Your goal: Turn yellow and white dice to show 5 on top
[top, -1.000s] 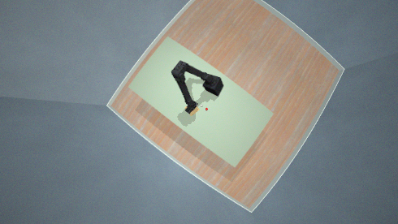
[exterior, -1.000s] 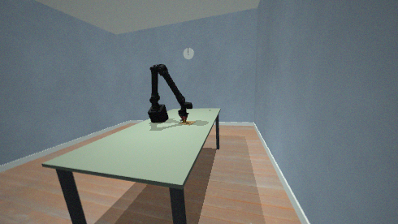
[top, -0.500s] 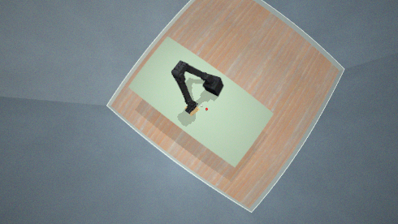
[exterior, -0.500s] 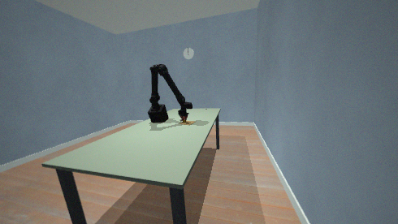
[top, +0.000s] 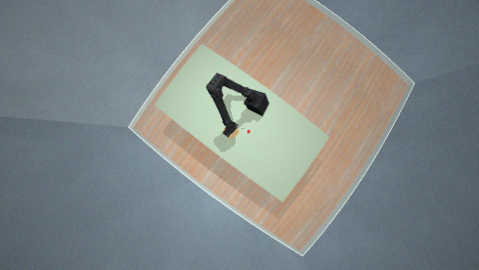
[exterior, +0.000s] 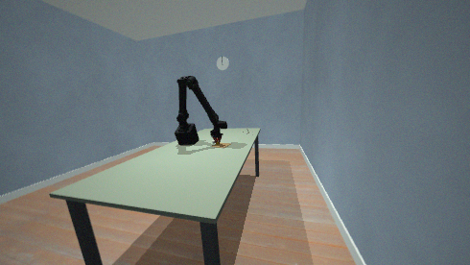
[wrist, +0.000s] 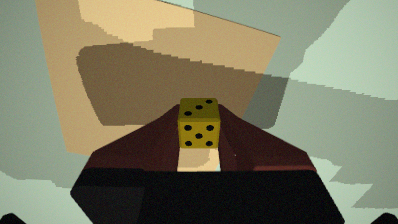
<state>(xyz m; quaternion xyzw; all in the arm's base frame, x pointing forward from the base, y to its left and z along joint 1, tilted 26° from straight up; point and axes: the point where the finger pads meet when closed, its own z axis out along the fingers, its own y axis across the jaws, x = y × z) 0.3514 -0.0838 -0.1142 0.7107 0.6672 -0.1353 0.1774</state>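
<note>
My hand is right at the yellow die. Round my hand: tan mat: 4 cm ahead, 2 cm below; then red die: 16 cm to the left, 6 cm behind, 1 cm below; then white die: 8 cm to the left, 7 cm behind, 1 cm below.
</note>
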